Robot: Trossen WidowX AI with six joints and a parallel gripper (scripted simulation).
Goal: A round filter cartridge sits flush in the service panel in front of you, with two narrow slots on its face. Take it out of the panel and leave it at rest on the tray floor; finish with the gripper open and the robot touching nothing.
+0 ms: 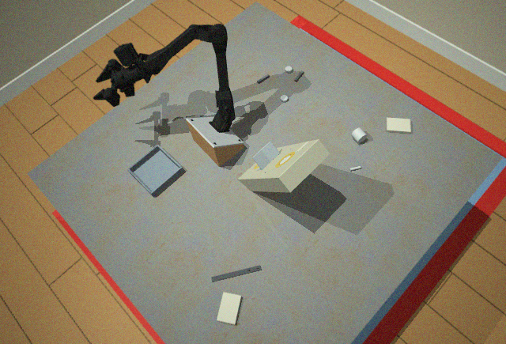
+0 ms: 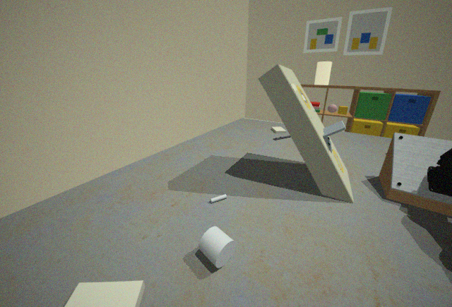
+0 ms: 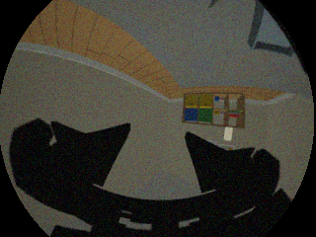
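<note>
Now: gripper tip 69 cm short of the round filter cartridge, 32 cm to the right of it and 2 cm above it. Also, from my gripper tip: grey-blue tray: 28 cm ahead, 24 cm below; cream service panel: 65 cm ahead, 32 cm to the left, 10 cm below.
</note>
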